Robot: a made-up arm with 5 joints. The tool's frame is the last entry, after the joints.
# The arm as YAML. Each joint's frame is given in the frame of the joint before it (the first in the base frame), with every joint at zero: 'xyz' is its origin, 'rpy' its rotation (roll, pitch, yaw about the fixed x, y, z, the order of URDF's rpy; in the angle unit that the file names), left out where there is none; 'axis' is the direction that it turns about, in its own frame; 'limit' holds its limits. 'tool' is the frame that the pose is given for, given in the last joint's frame.
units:
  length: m
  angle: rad
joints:
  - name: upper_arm
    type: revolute
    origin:
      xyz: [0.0, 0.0, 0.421]
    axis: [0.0, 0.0, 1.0]
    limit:
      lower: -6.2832
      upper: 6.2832
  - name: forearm
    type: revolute
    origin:
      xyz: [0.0, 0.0, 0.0]
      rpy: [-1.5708, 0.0, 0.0]
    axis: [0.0, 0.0, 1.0]
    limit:
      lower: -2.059
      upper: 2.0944
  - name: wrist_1
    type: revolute
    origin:
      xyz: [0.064, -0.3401, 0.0]
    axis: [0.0, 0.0, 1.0]
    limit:
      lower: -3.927
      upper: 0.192
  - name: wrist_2
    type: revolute
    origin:
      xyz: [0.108, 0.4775, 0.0]
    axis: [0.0, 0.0, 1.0]
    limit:
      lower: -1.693
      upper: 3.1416
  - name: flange
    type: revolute
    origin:
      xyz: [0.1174, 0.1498, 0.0]
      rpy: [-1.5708, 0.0, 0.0]
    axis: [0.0, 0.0, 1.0]
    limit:
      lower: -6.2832
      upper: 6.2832
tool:
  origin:
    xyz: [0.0, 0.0, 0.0]
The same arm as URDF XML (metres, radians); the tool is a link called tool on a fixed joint. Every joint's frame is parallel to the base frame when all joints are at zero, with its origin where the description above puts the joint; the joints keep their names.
<robot name="arm">
  <joint name="upper_arm" type="revolute">
    <parent link="base_link"/>
    <child link="link1"/>
    <origin xyz="0 0 0.421"/>
    <axis xyz="0 0 1"/>
    <limit lower="-6.2832" upper="6.2832"/>
  </joint>
  <joint name="forearm" type="revolute">
    <parent link="link1"/>
    <child link="link2"/>
    <origin xyz="0 0 0"/>
    <axis xyz="0 1 0"/>
    <limit lower="-2.059" upper="2.0944"/>
  </joint>
  <joint name="wrist_1" type="revolute">
    <parent link="link2"/>
    <child link="link3"/>
    <origin xyz="0.064 0 0.3401"/>
    <axis xyz="0 1 0"/>
    <limit lower="-3.927" upper="0.192"/>
  </joint>
  <joint name="wrist_2" type="revolute">
    <parent link="link3"/>
    <child link="link4"/>
    <origin xyz="0.108 0 -0.4775"/>
    <axis xyz="0 1 0"/>
    <limit lower="-1.693" upper="3.1416"/>
  </joint>
  <joint name="flange" type="revolute">
    <parent link="link4"/>
    <child link="link5"/>
    <origin xyz="0.1174 0 -0.1498"/>
    <axis xyz="0 0 -1"/>
    <limit lower="-6.2832" upper="6.2832"/>
  </joint>
  <joint name="tool_fixed" type="fixed">
    <parent link="link5"/>
    <child link="tool"/>
    <origin xyz="0 0 0" rpy="3.1416 0 0"/>
  </joint>
  <link name="base_link"/>
  <link name="link1"/>
  <link name="link2"/>
  <link name="link3"/>
  <link name="link4"/>
  <link name="link5"/>
  <link name="tool"/>
</robot>

